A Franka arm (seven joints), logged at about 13 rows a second.
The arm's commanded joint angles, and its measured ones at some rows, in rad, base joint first. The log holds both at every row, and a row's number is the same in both.
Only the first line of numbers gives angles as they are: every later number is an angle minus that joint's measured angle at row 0.
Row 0, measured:
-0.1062, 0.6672, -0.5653, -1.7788, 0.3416, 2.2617, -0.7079
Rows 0 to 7, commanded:
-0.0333, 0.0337, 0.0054, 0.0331, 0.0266, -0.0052, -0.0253
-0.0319, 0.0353, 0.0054, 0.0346, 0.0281, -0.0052, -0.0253
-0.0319, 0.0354, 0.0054, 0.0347, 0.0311, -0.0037, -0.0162
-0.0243, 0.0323, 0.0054, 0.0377, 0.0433, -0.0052, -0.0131
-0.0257, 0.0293, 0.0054, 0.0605, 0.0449, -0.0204, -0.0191
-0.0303, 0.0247, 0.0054, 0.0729, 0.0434, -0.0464, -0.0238
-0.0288, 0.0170, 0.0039, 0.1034, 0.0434, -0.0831, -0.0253
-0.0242, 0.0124, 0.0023, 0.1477, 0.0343, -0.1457, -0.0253
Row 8, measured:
-0.0201, 0.0229, 0.0021, 0.0708, 0.0136, -0.0476, -0.0065
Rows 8 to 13, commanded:
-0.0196, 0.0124, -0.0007, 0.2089, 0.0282, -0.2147, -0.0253
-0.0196, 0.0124, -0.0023, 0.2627, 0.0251, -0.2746, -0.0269
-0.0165, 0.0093, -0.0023, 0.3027, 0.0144, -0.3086, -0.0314
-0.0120, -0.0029, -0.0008, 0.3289, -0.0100, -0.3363, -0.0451
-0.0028, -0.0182, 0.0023, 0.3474, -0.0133, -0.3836, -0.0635
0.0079, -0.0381, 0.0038, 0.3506, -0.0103, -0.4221, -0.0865
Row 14, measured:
-0.0049, -0.0061, 0.0018, 0.3296, 0.0059, -0.3489, -0.0501
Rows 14 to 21, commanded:
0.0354, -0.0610, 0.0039, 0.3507, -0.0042, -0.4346, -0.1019
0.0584, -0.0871, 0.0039, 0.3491, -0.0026, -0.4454, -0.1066
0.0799, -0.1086, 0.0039, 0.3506, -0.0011, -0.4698, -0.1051
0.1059, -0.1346, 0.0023, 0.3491, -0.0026, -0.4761, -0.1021
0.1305, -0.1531, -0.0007, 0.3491, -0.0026, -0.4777, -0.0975
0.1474, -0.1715, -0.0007, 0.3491, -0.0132, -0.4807, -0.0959
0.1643, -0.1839, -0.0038, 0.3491, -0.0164, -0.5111, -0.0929
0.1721, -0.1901, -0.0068, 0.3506, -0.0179, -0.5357, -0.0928
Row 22, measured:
0.1565, -0.1576, 0.0012, 0.3622, 0.0032, -0.4904, -0.0917
